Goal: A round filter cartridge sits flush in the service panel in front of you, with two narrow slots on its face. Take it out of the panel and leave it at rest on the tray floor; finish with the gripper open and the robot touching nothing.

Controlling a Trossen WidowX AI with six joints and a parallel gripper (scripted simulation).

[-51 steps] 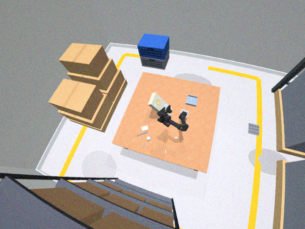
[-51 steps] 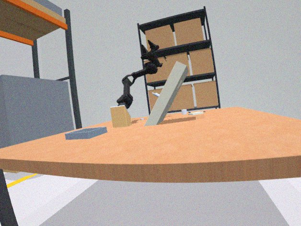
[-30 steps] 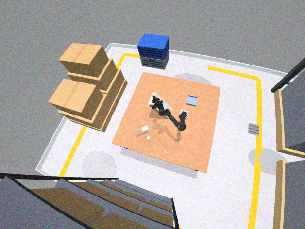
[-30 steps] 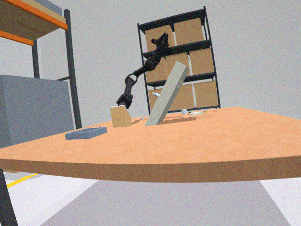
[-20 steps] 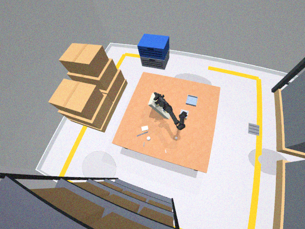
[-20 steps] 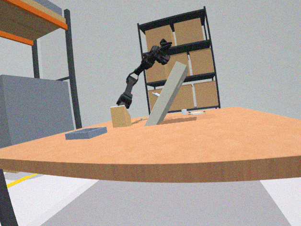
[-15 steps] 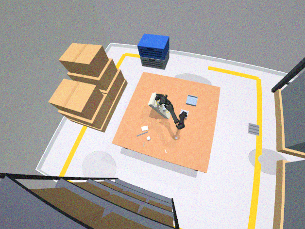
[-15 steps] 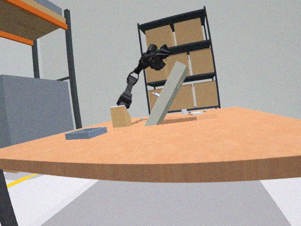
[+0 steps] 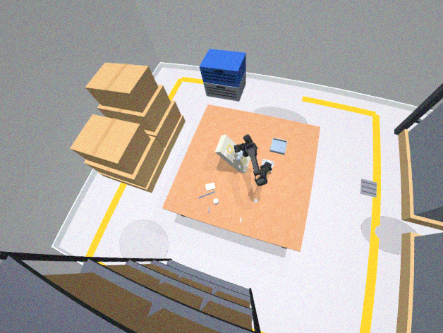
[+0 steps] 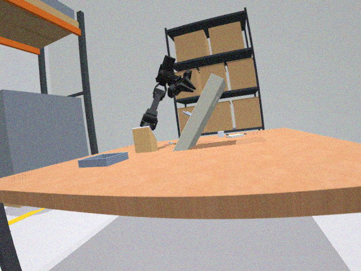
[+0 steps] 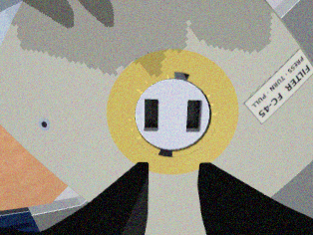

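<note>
Now: the round filter cartridge 60 mm ahead of my gripper tip, 10 mm to the left of it and 40 mm below it. Round my gripper tip: white card: 110 mm ahead, 340 mm to the left, 270 mm below; then shallow grey-blue tray: 320 mm behind, 330 mm to the right, 270 mm below; then service panel: 20 mm ahead, 10 mm to the left, 120 mm below.
</note>
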